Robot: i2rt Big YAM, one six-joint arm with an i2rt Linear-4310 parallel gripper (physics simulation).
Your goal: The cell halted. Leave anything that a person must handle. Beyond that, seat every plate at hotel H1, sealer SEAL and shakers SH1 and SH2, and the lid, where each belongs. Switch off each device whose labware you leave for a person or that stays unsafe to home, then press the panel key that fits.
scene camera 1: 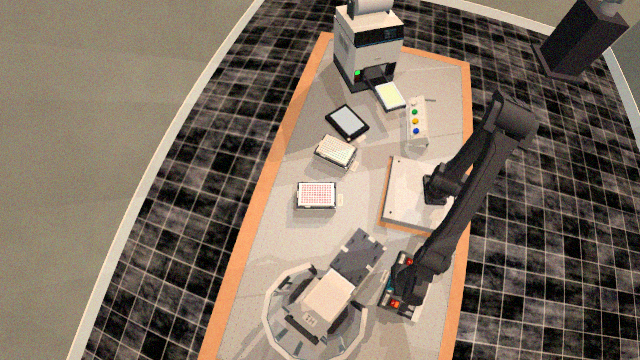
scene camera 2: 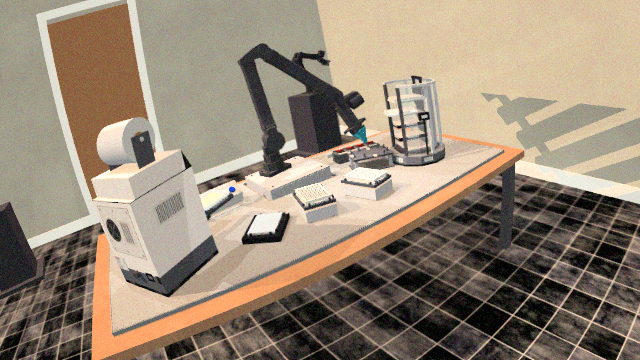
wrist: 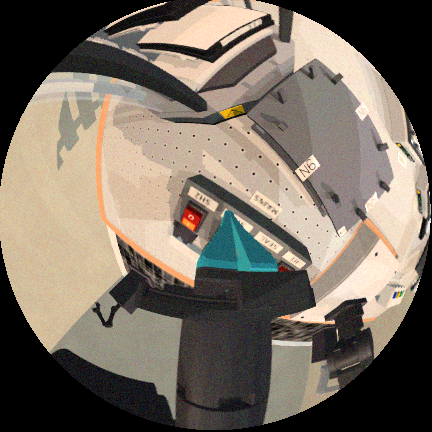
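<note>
My gripper is shut and empty, its teal tips low over the MAINS strip around the SH1 position. The SH2 rocker is red with an orange lit part. The H1 rocker is partly hidden; fingers hide SH1 and SEAL rockers. A red-well plate and a cream-well plate sit on block-shaped devices. A pale flat piece lies in a black nest. A yellow plate is at the sealer.
Hotel H1 stands beside the grey N6 nest, both near the strip. The key panel has white, green, yellow and blue keys. The arm's base plate lies between panel and strip.
</note>
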